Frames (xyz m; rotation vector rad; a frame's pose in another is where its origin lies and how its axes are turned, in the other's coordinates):
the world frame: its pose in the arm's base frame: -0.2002 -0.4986 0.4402 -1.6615 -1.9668 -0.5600
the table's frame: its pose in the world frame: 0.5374 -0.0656 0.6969 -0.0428 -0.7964 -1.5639
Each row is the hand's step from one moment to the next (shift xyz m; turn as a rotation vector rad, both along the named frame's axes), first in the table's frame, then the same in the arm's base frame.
Working: the table's frame: its pose in the arm's base frame: -0.4116 0.3294 0.2201 -0.0784 2.6312 0.2833

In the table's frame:
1: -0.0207 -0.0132 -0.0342 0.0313 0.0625 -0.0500
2: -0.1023 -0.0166 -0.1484 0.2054 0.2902 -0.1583
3: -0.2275 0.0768 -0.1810 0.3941 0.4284 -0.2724
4: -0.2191 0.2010 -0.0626 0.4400 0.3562 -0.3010
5: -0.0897 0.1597 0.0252 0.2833 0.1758 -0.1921
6: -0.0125 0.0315 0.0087 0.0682 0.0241 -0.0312
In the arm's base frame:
1: 0.0037 -0.0201 0.0368 -0.0574 0.0502 0.0396
2: 0.0226 -0.0475 0.1732 -0.2849 0.2486 0.0919
3: 0.1076 0.0373 0.2783 -0.5185 0.3584 0.1255
4: 0.1421 0.1840 0.1957 -0.5645 0.2815 0.1148
5: 0.0736 0.1618 0.0508 -0.3570 0.1293 0.0625
6: 0.0117 0.0327 0.0043 -0.0770 0.0165 -0.0013

